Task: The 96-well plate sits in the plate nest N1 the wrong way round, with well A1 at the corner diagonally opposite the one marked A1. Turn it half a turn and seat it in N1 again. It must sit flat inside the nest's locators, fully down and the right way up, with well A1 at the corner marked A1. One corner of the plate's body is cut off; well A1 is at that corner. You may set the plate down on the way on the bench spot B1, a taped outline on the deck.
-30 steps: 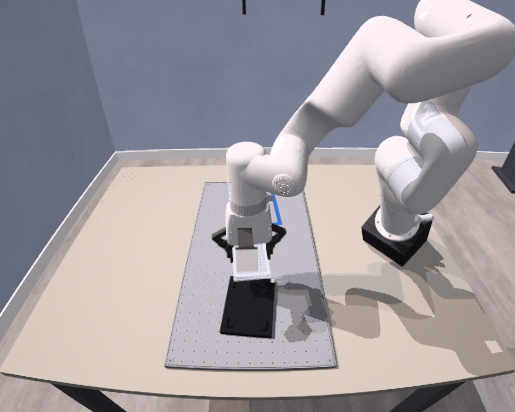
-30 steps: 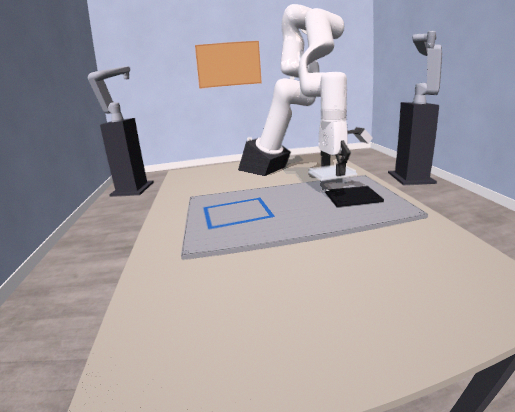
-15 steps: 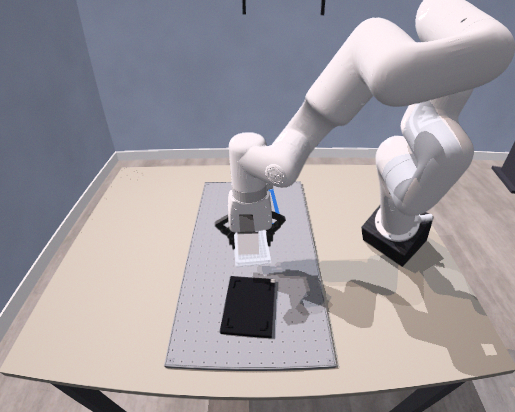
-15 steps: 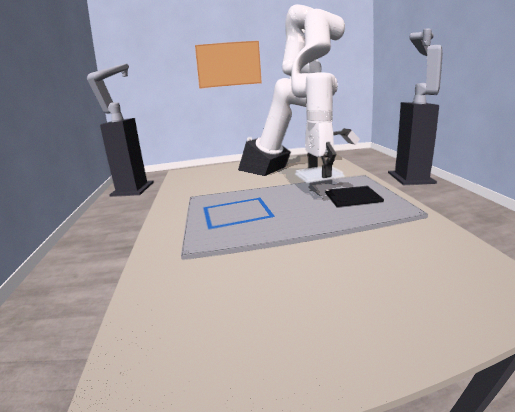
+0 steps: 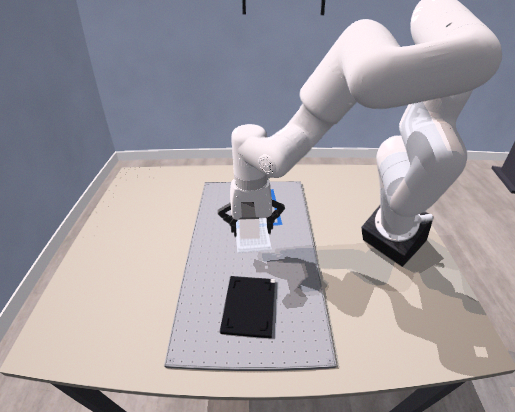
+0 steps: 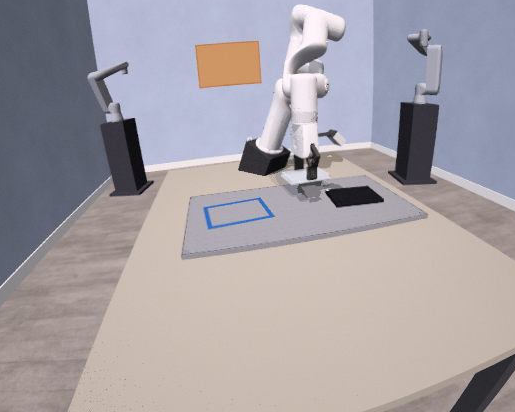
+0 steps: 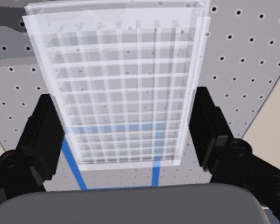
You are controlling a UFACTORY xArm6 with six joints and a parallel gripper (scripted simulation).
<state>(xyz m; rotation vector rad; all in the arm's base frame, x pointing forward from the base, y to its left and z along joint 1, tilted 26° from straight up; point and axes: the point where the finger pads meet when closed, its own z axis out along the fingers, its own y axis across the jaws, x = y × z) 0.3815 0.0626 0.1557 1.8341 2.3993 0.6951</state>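
My hand is 90 mm above the white A1 mark, 80 mm to the right of it and 70 mm past it. The rest, counted from my hand: 96-well plate (10 mm below); then black plate nest N1 (170 mm to the left, 100 mm below, 30 mm behind).
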